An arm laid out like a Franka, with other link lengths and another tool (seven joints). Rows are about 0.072 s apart.
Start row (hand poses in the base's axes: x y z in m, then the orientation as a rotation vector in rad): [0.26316 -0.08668 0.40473 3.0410 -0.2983 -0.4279]
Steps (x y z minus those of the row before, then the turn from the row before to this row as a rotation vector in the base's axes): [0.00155 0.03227 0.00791 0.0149 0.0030 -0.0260]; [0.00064 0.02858 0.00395 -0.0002 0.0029 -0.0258]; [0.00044 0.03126 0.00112 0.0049 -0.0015 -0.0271]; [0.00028 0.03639 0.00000 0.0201 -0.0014 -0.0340]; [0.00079 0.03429 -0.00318 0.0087 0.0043 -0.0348]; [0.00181 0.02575 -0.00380 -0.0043 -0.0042 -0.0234]
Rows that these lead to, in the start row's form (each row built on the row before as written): [0.26471 -0.05441 0.41264 3.0539 -0.3364 -0.4382]; [0.26535 -0.02583 0.41659 3.0517 -0.3761 -0.4438]; [0.26579 0.00543 0.41771 3.0553 -0.4175 -0.4444]; [0.26607 0.04182 0.41771 3.0723 -0.4686 -0.4506]; [0.26686 0.07611 0.41453 -3.0527 0.5183 0.4577]; [0.26867 0.10186 0.41073 -3.0475 0.5549 0.4499]
